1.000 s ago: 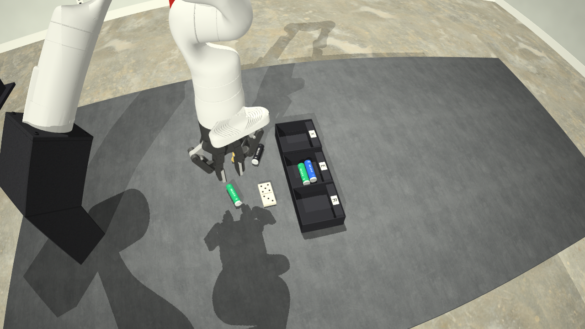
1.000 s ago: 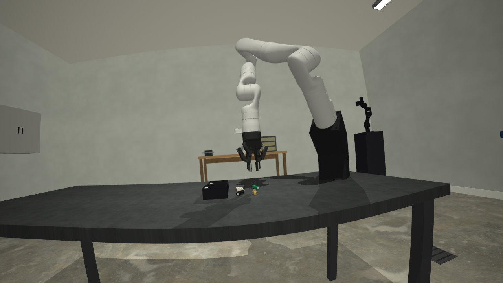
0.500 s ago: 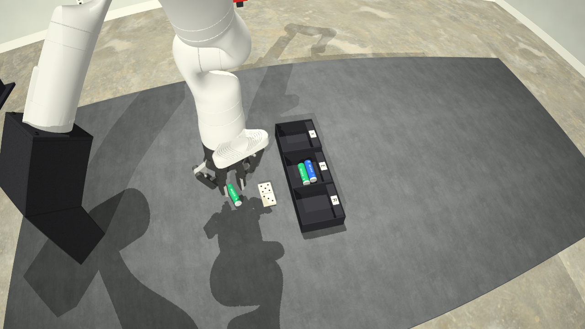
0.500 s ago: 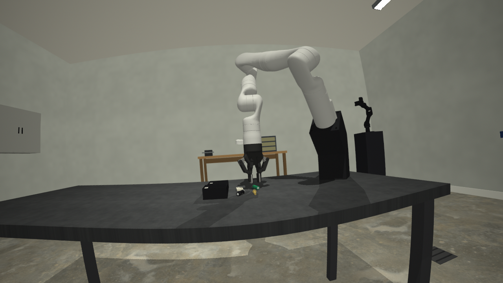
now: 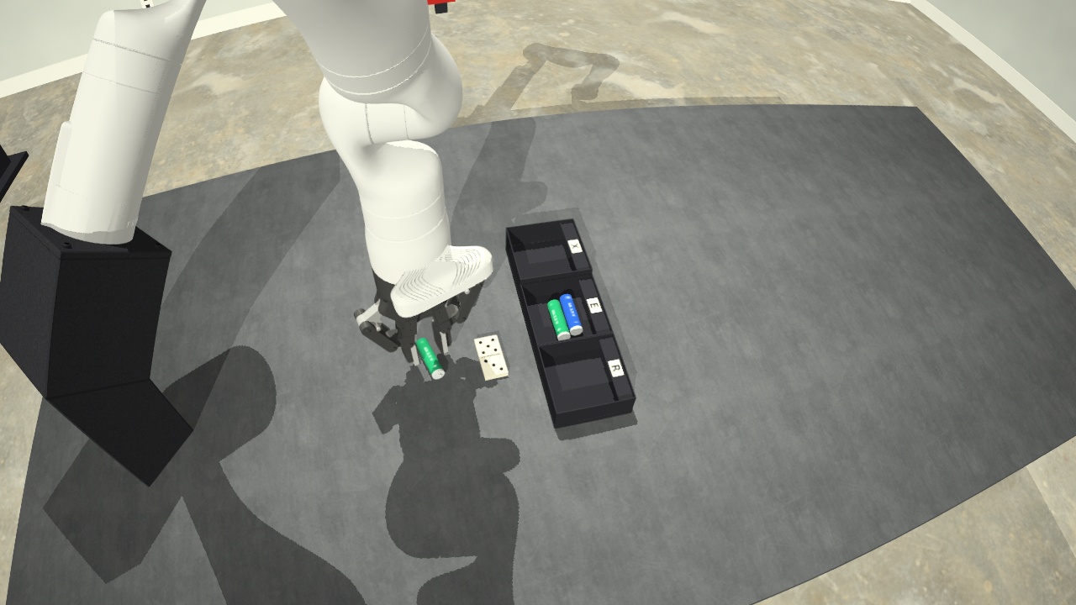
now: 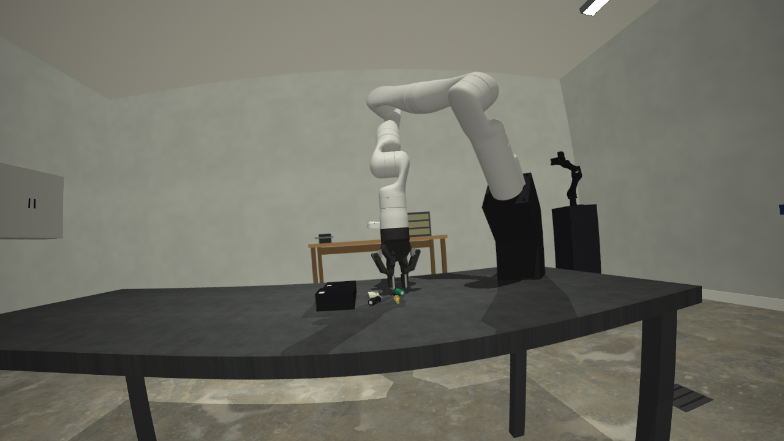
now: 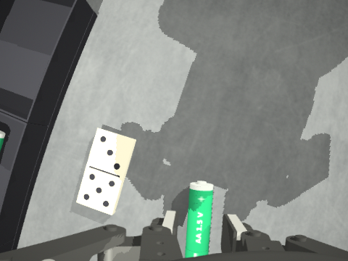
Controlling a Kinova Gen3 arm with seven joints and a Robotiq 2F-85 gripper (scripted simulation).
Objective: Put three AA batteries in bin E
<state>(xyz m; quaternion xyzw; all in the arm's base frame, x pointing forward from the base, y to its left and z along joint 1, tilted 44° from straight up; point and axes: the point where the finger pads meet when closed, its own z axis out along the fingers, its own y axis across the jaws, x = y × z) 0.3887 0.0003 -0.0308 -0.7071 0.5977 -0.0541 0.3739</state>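
Right now the black bin marked E is 16 cm ahead of my hand, 3 cm to the left of it and 1 cm below it. From my hand the other things lie so: small yellow piece (10 cm to the left, 3 cm below, 1 cm ahead); white domino (7 cm ahead, 3 cm below, 1 cm to the right); black AA battery (10 cm to the left, 6 cm ahead, 3 cm below).
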